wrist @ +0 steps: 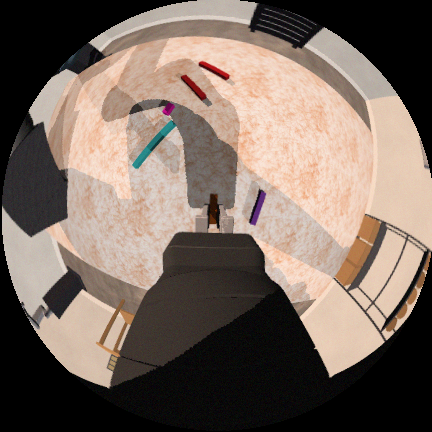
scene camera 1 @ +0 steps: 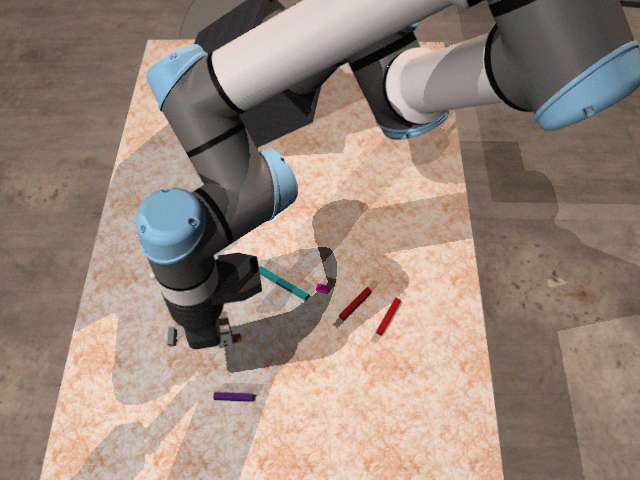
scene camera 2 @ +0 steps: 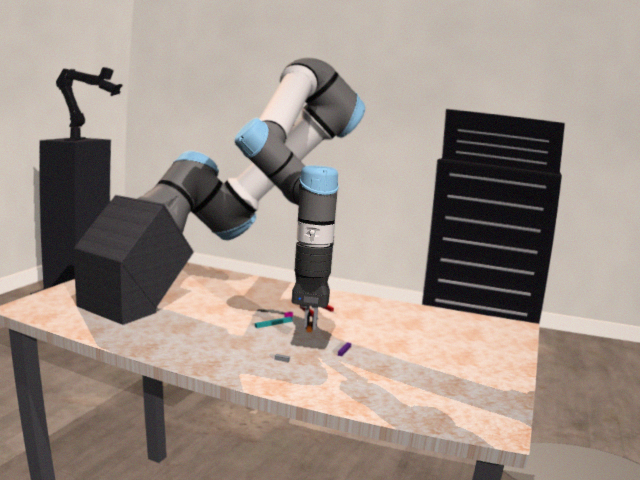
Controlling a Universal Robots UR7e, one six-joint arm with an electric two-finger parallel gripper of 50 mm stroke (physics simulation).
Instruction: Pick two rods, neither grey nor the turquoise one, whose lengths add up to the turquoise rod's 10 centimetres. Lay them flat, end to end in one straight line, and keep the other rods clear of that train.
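Frame: origin at the arm's base, x down, y right, z back, level; centimetres.
Seen in the pictures: gripper, fingertip midpoint: (wrist: 212,211) (scene camera 1: 225,340) (scene camera 2: 310,328); arm's base, link origin: (scene camera 2: 154,223).
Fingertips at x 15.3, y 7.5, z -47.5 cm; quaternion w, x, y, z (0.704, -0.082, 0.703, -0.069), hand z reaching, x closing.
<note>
Pixels of each thing's top centre, then the offset from my fingertips to it. Level surfaces: height alone.
- orange-brown rod, top centre: (wrist: 212,209) (scene camera 1: 227,338) (scene camera 2: 310,324) dx -0.6, dy -0.4, dz +0.1 cm
- turquoise rod, top centre: (scene camera 1: 282,281) (wrist: 151,143) (scene camera 2: 273,320) dx +3.4, dy -7.8, dz +12.4 cm
- short magenta rod, top centre: (scene camera 1: 322,287) (wrist: 167,107) (scene camera 2: 288,312) dx +3.4, dy -14.6, dz +11.7 cm
- purple rod, top centre: (scene camera 1: 233,395) (wrist: 258,208) (scene camera 2: 344,347) dx +3.4, dy -1.5, dz -7.6 cm
- short grey rod, top centre: (scene camera 1: 170,335) (scene camera 2: 282,355) dx +3.4, dy +9.6, dz +2.0 cm
- table, surface height: dx +4.4 cm
My gripper (scene camera 1: 231,337) (scene camera 2: 310,326) (wrist: 212,211) is shut on an orange-brown rod (scene camera 1: 237,338) (scene camera 2: 309,328) (wrist: 213,202) and holds it above the table, between the turquoise rod and the purple rod. The turquoise rod (scene camera 1: 284,283) (scene camera 2: 273,322) (wrist: 154,144) lies flat. A short magenta rod (scene camera 1: 322,288) (scene camera 2: 288,314) (wrist: 169,108) lies near its end, apart from it. A purple rod (scene camera 1: 233,396) (scene camera 2: 344,349) (wrist: 257,207) lies by itself. Two red rods lie side by side, a darker one (scene camera 1: 355,303) (wrist: 193,87) and a brighter one (scene camera 1: 388,316) (wrist: 214,70); the gripper partly hides them in scene camera 2.
A short grey rod (scene camera 1: 171,336) (scene camera 2: 281,357) lies beside the wrist in scene camera 1, on the side away from the red rods. The table (scene camera 1: 372,413) (scene camera 2: 465,335) (wrist: 300,125) carries the arm's dark base block (scene camera 2: 124,258) (wrist: 37,180) at one end.
</note>
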